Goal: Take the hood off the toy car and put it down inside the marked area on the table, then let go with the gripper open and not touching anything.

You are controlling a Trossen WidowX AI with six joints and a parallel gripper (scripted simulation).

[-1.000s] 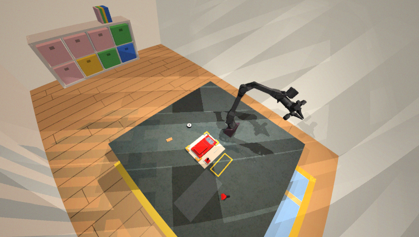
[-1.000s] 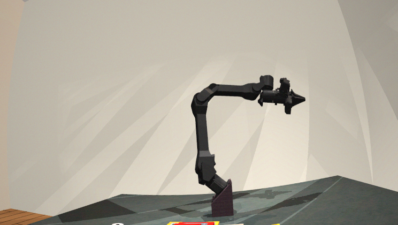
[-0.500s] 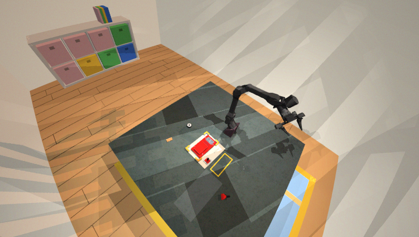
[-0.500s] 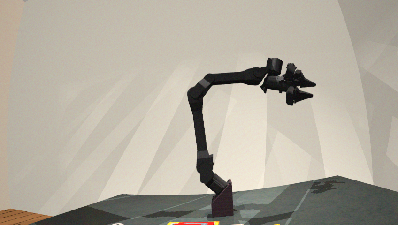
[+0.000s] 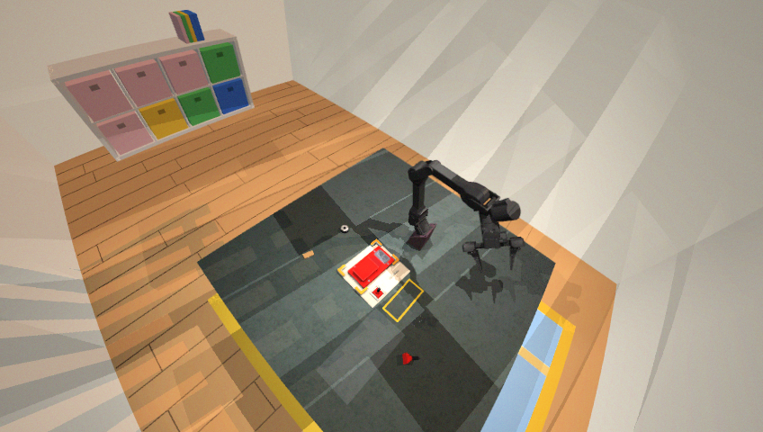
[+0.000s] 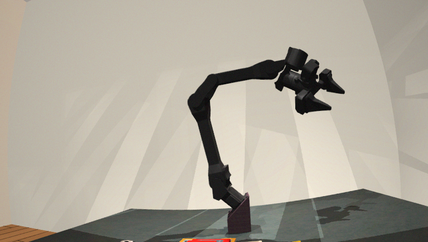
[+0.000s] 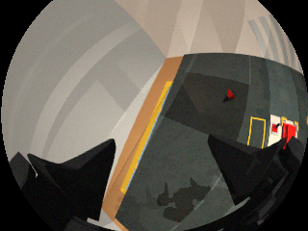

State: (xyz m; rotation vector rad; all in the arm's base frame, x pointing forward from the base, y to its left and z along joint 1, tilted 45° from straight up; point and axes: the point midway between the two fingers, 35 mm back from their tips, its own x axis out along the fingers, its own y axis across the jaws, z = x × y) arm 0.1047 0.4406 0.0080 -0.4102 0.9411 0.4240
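Right now the red hood is 17 cm ahead of my gripper tip, 39 cm to the right of it and 34 cm below it.
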